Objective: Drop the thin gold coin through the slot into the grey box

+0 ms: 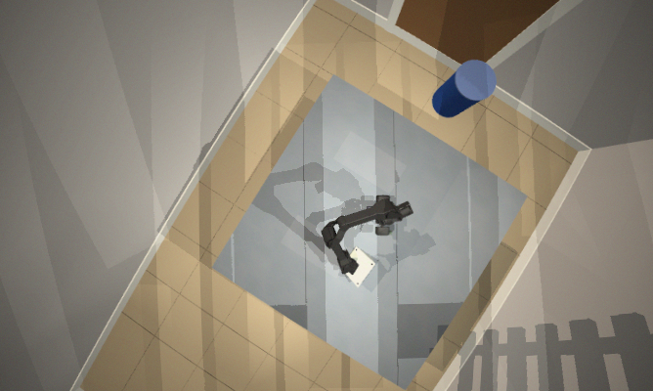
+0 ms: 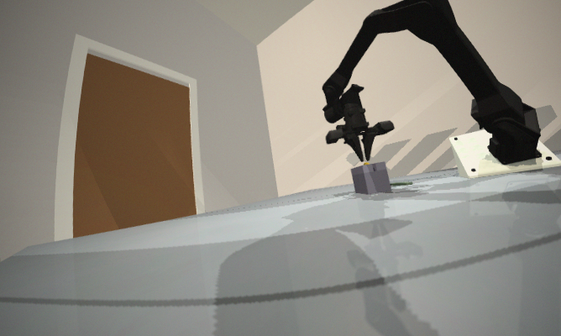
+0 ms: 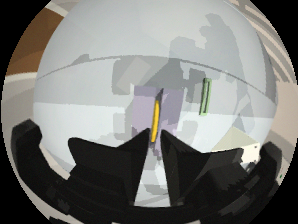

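Right now my gripper tip is 30 mm above the gold coin.
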